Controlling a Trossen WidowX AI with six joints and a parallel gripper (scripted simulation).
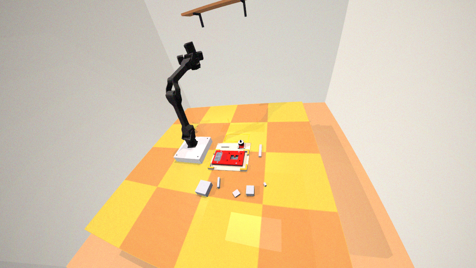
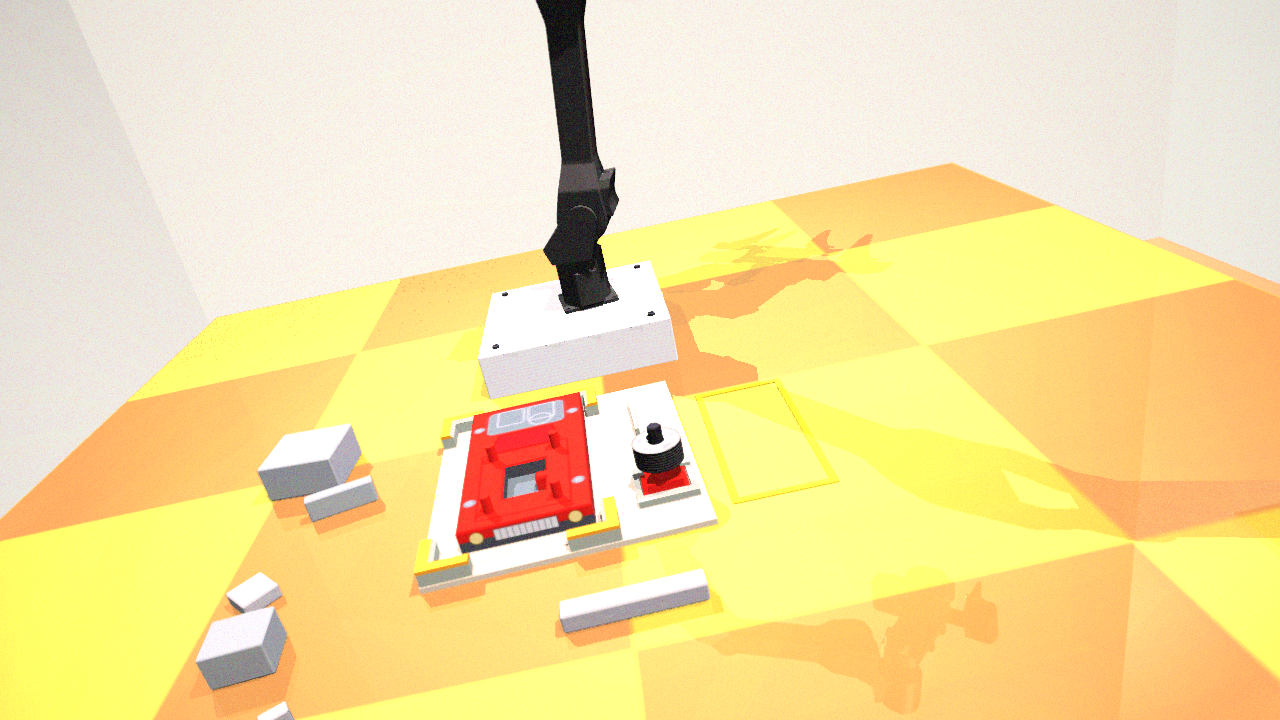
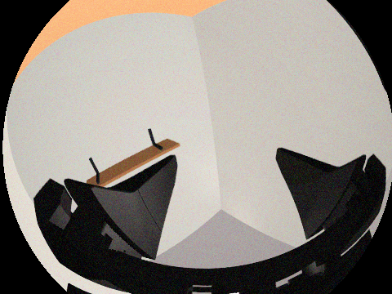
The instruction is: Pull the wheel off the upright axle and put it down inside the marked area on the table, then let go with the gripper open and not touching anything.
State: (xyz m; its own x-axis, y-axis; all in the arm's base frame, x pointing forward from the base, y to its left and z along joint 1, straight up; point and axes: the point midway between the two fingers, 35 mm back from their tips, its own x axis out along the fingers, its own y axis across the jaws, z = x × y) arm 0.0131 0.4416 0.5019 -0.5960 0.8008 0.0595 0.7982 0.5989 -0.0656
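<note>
My gripper tip is 49 cm short of the long grey bar, 53 cm to the left of it and 55 cm above it.
</note>
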